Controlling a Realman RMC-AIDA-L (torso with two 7-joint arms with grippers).
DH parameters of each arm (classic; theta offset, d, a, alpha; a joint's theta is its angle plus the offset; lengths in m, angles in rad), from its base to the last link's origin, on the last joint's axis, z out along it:
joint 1: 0 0.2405 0 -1.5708
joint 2: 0 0 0 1.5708
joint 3: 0 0.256 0 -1.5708
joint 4: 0 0 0 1.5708
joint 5: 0 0.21 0 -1.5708
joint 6: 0 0 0 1.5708
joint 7: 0 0.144 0 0
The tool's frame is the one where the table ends.
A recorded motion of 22 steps. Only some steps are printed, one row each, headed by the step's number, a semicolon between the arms.
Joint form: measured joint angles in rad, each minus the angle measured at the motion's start. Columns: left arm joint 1, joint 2, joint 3, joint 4, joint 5, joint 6, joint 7; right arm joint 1, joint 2, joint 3, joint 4, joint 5, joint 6, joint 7.
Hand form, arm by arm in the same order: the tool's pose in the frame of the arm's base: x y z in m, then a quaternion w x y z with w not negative. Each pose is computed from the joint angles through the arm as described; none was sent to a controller.
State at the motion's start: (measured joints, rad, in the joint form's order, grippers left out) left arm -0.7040 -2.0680 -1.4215 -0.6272 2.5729 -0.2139 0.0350; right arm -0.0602 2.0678 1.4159 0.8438 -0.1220 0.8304 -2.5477
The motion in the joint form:
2: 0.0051 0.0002 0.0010 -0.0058 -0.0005 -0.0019 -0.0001; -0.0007 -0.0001 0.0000 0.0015 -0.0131 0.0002 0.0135
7: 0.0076 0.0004 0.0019 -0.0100 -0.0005 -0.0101 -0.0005; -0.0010 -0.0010 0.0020 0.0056 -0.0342 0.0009 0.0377
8: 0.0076 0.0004 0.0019 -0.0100 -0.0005 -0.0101 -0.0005; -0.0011 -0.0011 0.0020 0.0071 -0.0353 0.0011 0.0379
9: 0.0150 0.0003 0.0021 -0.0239 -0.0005 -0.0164 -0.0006; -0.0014 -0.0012 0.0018 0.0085 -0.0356 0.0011 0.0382
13: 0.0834 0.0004 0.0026 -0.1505 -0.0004 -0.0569 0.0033; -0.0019 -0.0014 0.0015 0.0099 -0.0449 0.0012 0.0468
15: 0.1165 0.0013 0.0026 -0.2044 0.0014 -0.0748 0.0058; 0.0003 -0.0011 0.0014 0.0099 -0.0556 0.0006 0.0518
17: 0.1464 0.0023 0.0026 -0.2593 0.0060 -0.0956 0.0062; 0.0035 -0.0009 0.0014 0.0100 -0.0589 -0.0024 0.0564
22: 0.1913 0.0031 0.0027 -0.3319 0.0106 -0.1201 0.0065; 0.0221 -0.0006 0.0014 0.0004 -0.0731 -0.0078 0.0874
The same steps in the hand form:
2: -0.2396 0.4390 -0.0627 0.45146 -0.78599 -0.41715 -0.06623; 0.3234 0.2747 0.0058 0.53332 -0.69242 0.32722 0.35924
7: -0.2401 0.4381 -0.0631 0.44959 -0.78639 -0.41875 -0.06408; 0.3220 0.2748 0.0051 0.52652 -0.69528 0.32897 0.36213
8: -0.2401 0.4381 -0.0631 0.44959 -0.78639 -0.41875 -0.06408; 0.3216 0.2749 0.0053 0.52632 -0.69562 0.32820 0.36247
9: -0.2392 0.4372 -0.0629 0.44820 -0.78665 -0.41949 -0.06574; 0.3213 0.2750 0.0054 0.52619 -0.69570 0.32782 0.36285
13: -0.2306 0.4302 -0.0583 0.44088 -0.78834 -0.42040 -0.08609; 0.3206 0.2748 0.0047 0.52314 -0.69755 0.32829 0.36327
15: -0.2288 0.4262 -0.0553 0.43893 -0.78837 -0.42097 -0.09273; 0.3196 0.2752 0.0035 0.52012 -0.70075 0.32711 0.36253
17: -0.2256 0.4226 -0.0520 0.43688 -0.78918 -0.42018 -0.09892; 0.3190 0.2762 0.0030 0.51840 -0.70158 0.32781 0.36275
22: -0.2232 0.4165 -0.0471 0.43517 -0.78860 -0.42094 -0.10747; 0.3165 0.2805 0.0000 0.50771 -0.70428 0.33416 0.36682

